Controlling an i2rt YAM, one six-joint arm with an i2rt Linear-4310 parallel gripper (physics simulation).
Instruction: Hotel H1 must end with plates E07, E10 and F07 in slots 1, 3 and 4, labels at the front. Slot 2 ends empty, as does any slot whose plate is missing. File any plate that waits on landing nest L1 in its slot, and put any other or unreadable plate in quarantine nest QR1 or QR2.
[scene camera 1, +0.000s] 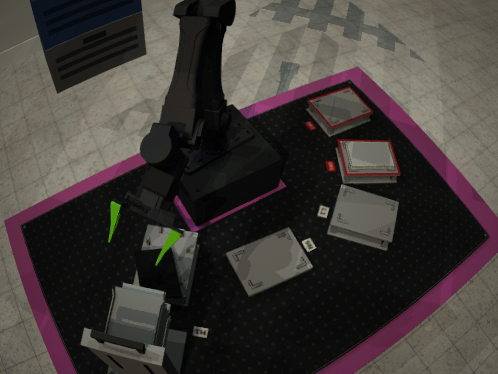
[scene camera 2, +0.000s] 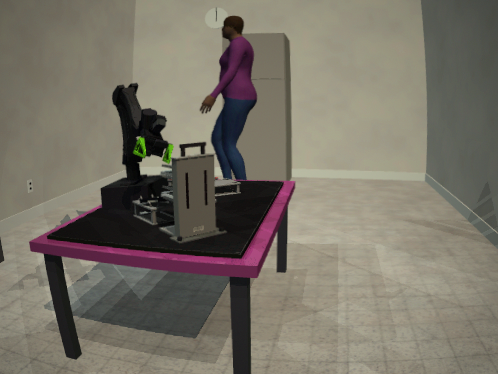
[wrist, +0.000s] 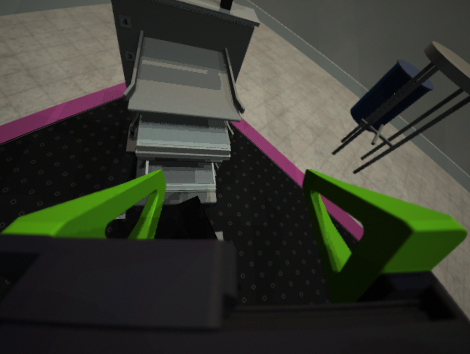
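Seen in the pictures: gripper, between the fingertips: (scene camera 1: 132, 254) (scene camera 2: 157, 159) (wrist: 234, 177); arm's base, origin of its link: (scene camera 1: 214, 147) (scene camera 2: 134, 181).
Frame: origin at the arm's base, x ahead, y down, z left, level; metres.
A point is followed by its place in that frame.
Note:
Hotel H1 (scene camera 1: 127, 342) {x 0.364, y -0.201, z -0.439 m} (scene camera 2: 195, 200) {x 0.356, y -0.024, z -0.468 m} (wrist: 180, 24) {x 0.345, y -0.143, z -0.437 m} stands upright at the table's end, its shelves facing the arm. In the wrist view its top shelf (wrist: 182, 75) {x 0.304, y -0.124, z -0.398 m} looks bare; whether the pale shelves below hold plates is hard to tell, and no plate label is readable. Landing nest L1 (scene camera 1: 363, 215) {x 0.350, y 0.043, z 0.182 m} is bare. A pale plate (scene camera 1: 369, 154) {x 0.231, y 0.038, z 0.333 m} lies on one red-rimmed quarantine nest (scene camera 1: 343, 172) {x 0.208, y 0.087, z 0.263 m}; the other red-rimmed nest (scene camera 1: 340, 107) {x 0.053, y 0.053, z 0.407 m} is bare. Their numbers are unreadable. My gripper (scene camera 1: 133, 253) {x 0.201, y -0.137, z -0.334 m} (scene camera 2: 154, 151) {x 0.201, y -0.137, z -0.334 m} (wrist: 234, 177) {x 0.201, y -0.137, z -0.334 m} is wide open and empty, above and in front of the hotel.
A low bare nest (scene camera 1: 270, 261) {x 0.288, y 0.081, z -0.058 m} lies mid-table. A raised grey nest (scene camera 1: 190, 250) {x 0.178, y 0.032, z -0.198 m}, partly under a black patch, stands between the arm base (scene camera 1: 230, 175) {x 0.094, y -0.008, z -0.023 m} and the hotel. The hotel has a black top handle (scene camera 2: 192, 146) {x 0.350, y -0.191, z -0.461 m}. A person (scene camera 2: 237, 95) stands beyond the table.

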